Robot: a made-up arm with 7 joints. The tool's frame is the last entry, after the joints.
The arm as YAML. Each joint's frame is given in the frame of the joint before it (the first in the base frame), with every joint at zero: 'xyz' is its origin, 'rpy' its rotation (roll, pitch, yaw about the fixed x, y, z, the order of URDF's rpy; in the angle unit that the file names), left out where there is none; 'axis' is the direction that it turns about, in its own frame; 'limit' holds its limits. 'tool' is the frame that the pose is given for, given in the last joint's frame.
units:
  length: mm
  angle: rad
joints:
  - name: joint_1
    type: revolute
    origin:
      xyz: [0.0, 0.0, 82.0]
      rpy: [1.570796, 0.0, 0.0]
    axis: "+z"
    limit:
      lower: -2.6
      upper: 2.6
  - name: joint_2
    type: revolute
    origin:
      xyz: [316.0, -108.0, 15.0]
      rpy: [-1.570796, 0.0, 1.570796]
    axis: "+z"
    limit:
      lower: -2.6
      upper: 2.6
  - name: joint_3
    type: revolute
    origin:
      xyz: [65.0, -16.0, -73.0]
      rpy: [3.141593, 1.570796, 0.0]
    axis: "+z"
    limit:
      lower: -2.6
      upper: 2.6
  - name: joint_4
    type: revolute
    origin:
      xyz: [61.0, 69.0, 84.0]
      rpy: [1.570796, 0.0, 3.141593]
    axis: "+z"
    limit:
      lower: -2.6
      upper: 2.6
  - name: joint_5
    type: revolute
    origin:
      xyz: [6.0, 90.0, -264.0]
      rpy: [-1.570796, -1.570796, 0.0]
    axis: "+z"
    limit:
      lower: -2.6
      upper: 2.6
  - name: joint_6
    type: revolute
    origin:
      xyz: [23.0, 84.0, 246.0]
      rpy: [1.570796, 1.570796, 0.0]
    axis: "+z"
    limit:
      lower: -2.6
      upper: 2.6
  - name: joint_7
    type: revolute
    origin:
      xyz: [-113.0, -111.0, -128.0]
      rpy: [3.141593, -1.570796, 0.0]
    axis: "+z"
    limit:
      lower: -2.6
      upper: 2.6
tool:
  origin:
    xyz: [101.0, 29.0, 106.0]
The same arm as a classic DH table. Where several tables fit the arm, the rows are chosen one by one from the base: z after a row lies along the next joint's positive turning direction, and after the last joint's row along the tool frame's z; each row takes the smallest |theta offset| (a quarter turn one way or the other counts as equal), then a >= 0, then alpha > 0; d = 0 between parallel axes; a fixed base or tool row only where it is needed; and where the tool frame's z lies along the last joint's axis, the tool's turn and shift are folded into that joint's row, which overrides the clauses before.
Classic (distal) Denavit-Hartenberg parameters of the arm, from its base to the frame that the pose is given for. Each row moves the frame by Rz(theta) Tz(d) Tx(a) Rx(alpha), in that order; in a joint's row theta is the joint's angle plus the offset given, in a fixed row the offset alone. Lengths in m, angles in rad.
base (fixed): a 0.0000; alpha 1.5708; d 0.0820; theta0 0.0000
joint_1: a 0.1080; alpha 1.5708; d 0.0150; theta0 -1.5708
joint_2: a 0.0160; alpha 1.5708; d -0.3890; theta0 1.5708
joint_3: a 0.0610; alpha -1.5708; d 0.0190; theta0 -1.5708
joint_4: a -0.0060; alpha 1.5708; d -0.1950; theta0 0.0000
joint_5: a 0.0230; alpha 1.5708; d 0.3360; theta0 1.5708
joint_6: a -0.1110; alpha 1.5708; d -0.2120; theta0 0.0000
joint_7: a -0.1051; alpha 0.0000; d 0.0000; theta0 -1.2912
tool (fixed): a 0.0000; alpha 0.0000; d -0.0070; theta0 2.8620
Joint limits (rad, base to tool): -2.6000..2.6000 -2.6000..2.6000 -2.6000..2.6000 -2.6000..2.6000 -2.6000..2.6000 -2.6000..2.6000 -2.6000..2.6000

